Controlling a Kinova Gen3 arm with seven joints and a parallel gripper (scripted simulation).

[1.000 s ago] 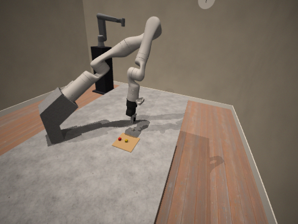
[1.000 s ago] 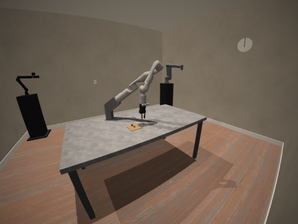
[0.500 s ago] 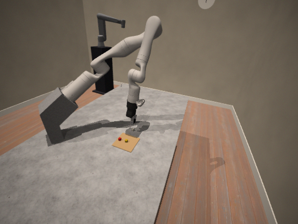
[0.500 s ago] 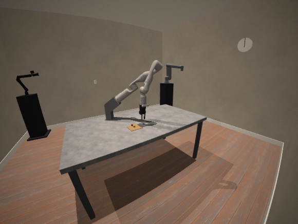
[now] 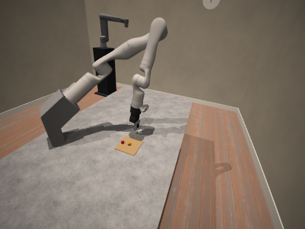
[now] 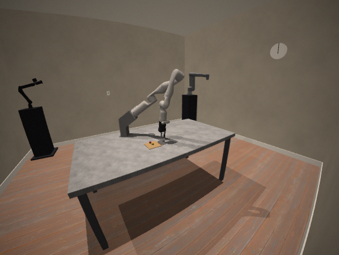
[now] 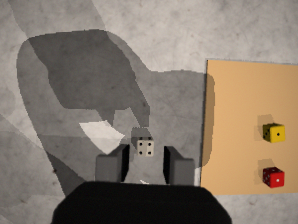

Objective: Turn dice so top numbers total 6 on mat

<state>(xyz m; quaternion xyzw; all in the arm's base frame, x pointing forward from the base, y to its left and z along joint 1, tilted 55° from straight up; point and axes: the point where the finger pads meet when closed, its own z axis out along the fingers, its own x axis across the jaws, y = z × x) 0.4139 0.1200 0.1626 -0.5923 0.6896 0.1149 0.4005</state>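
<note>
My hand is 50 mm above the white die. The rest, counted from my hand: tan mat: 20 mm ahead, 130 mm to the right, 60 mm below; red die: 20 mm behind, 140 mm to the right, 50 mm below; yellow die: 20 mm ahead, 130 mm to the right, 50 mm below.
</note>
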